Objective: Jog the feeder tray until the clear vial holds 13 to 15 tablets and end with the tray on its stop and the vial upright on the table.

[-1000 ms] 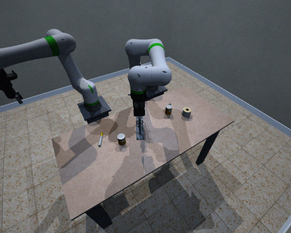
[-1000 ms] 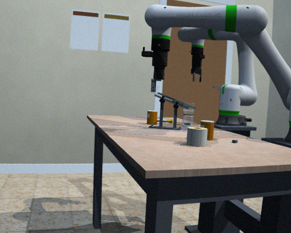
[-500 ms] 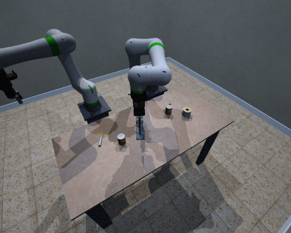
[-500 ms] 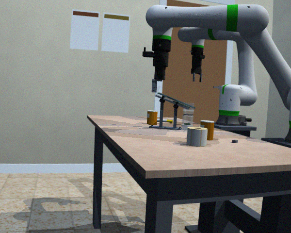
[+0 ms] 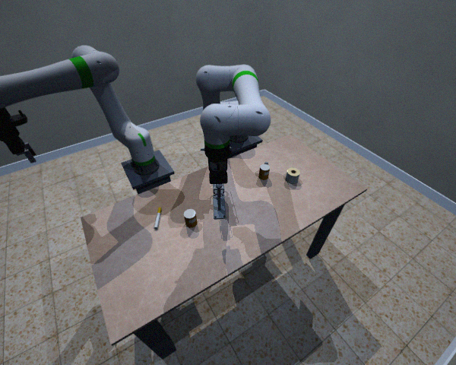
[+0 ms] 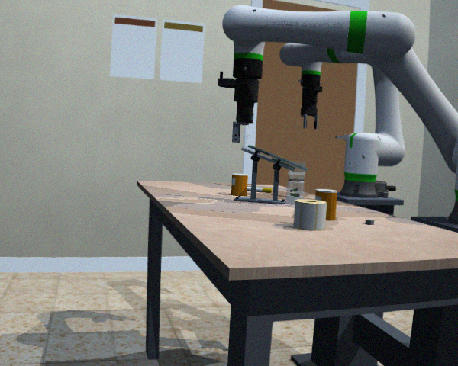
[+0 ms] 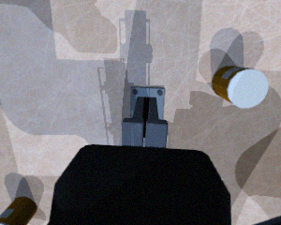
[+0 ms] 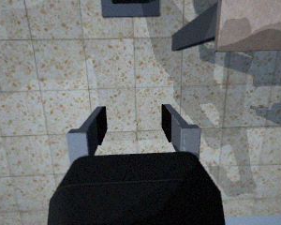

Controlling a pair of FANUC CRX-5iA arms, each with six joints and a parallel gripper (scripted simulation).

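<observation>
Now: the feeder tray 90 mm behind my left hand, 50 mm below it and 40 mm to the left of it. From my left hand the other things lie so: clear vial: 180 mm behind, 160 mm below, 90 mm to the left; then marker: 250 mm to the right, 190 mm below, 170 mm behind; then label roll: 490 mm to the left, 170 mm below, 50 mm behind.
</observation>
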